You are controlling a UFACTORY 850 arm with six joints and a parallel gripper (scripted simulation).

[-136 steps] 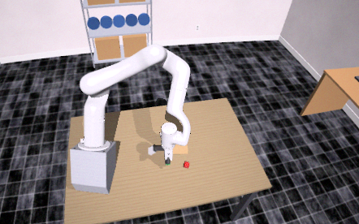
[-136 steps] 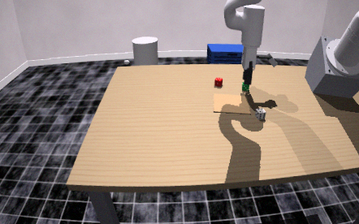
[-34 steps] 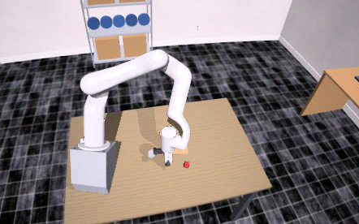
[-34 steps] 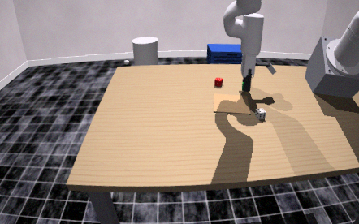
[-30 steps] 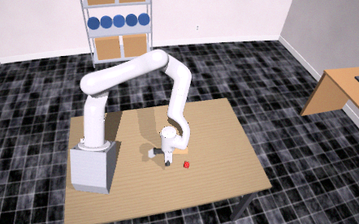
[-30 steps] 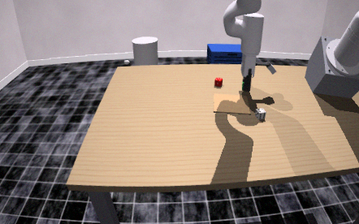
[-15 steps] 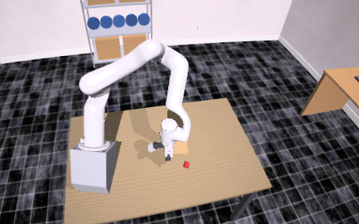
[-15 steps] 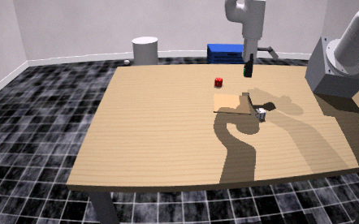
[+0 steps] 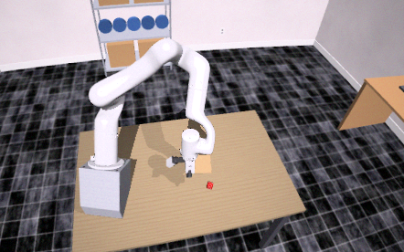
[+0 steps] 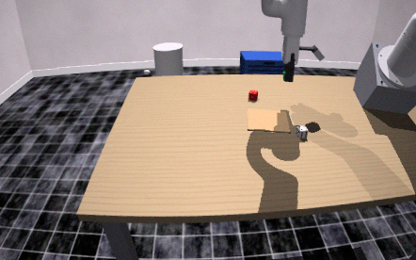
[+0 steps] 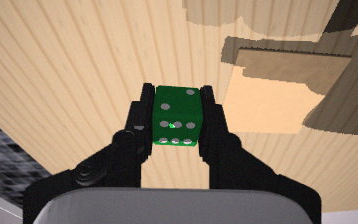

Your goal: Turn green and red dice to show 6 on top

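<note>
The tan mat lies 12 cm to the left of my hand, 12 cm below it and 11 cm ahead of it. Round my hand: red die (11 cm below, 11 cm ahead, 6 cm to the right); green die (1 cm below); white die (23 cm to the left, 11 cm below, 3 cm ahead).
</note>
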